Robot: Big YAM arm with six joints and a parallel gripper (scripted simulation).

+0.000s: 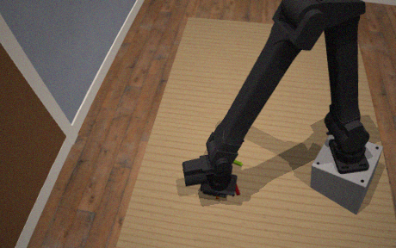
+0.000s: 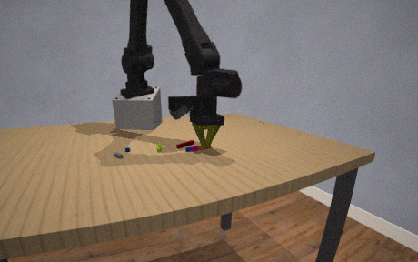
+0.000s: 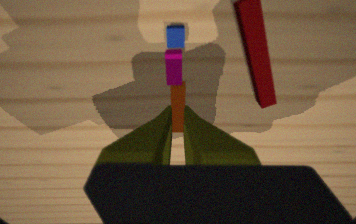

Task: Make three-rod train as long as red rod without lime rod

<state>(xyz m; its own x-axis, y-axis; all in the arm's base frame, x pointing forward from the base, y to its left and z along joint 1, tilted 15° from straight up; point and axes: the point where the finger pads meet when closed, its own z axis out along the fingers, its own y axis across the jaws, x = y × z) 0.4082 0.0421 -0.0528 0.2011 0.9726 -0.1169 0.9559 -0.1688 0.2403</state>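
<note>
Now: the orange rod 1 cm to the right of my hand and 1 cm below it. From my hand the other things lie so: magenta rod (1 cm behind, 4 cm to the right, 1 cm below); then red rod (6 cm behind, 3 cm to the right, 1 cm below); then lime rod (7 cm behind, 12 cm to the right, 1 cm below).
</note>
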